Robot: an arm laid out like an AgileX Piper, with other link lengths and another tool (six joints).
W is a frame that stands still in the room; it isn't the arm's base.
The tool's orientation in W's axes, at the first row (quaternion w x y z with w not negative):
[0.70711, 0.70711, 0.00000, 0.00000]
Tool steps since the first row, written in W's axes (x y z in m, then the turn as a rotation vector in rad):
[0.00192, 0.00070, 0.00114, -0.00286, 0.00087, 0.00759]
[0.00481, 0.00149, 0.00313, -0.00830, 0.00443, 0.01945]
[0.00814, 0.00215, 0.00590, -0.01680, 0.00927, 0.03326]
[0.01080, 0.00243, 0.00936, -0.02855, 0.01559, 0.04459]
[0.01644, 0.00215, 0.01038, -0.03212, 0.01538, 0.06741]
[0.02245, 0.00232, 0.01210, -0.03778, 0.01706, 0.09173]
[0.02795, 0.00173, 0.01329, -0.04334, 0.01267, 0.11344]
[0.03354, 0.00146, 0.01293, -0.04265, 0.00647, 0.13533]
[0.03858, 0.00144, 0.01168, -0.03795, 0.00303, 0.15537]
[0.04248, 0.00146, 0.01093, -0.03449, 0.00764, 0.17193]
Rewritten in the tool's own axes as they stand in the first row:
[0.00192, 0.00114, -0.00070, -0.00286, 0.00759, -0.00087]
[0.00481, 0.00313, -0.00149, -0.00830, 0.01945, -0.00443]
[0.00814, 0.00590, -0.00215, -0.01680, 0.03326, -0.00927]
[0.01080, 0.00936, -0.00243, -0.02855, 0.04459, -0.01559]
[0.01644, 0.01038, -0.00215, -0.03212, 0.06741, -0.01538]
[0.02245, 0.01210, -0.00232, -0.03778, 0.09173, -0.01706]
[0.02795, 0.01329, -0.00173, -0.04334, 0.11344, -0.01267]
[0.03354, 0.01293, -0.00146, -0.04265, 0.13533, -0.00647]
[0.03858, 0.01168, -0.00144, -0.03795, 0.15537, -0.00303]
[0.04248, 0.01093, -0.00146, -0.03449, 0.17193, -0.00764]

